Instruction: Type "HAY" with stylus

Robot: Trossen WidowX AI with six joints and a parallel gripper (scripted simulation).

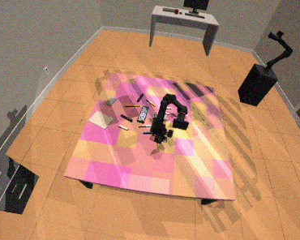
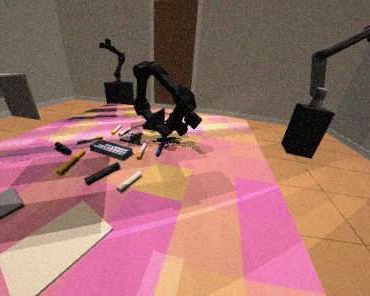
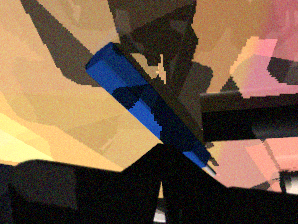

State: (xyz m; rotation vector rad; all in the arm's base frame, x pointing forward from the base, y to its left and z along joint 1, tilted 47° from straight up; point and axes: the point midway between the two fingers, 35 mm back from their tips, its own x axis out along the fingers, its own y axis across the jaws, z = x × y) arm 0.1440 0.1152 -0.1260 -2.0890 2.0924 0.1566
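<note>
Right now my gripper tip is 20 mm short of the blue stylus, 10 mm to the left of it and 10 mm above it. Also, from my gripper tip: yellow marker: 340 mm ahead, 220 mm to the right, 10 mm below; then blue-tipped pen: 110 mm ahead, 40 mm to the left, 10 mm below; then white sheet: 570 mm ahead, 30 mm to the left, 10 mm below.
</note>
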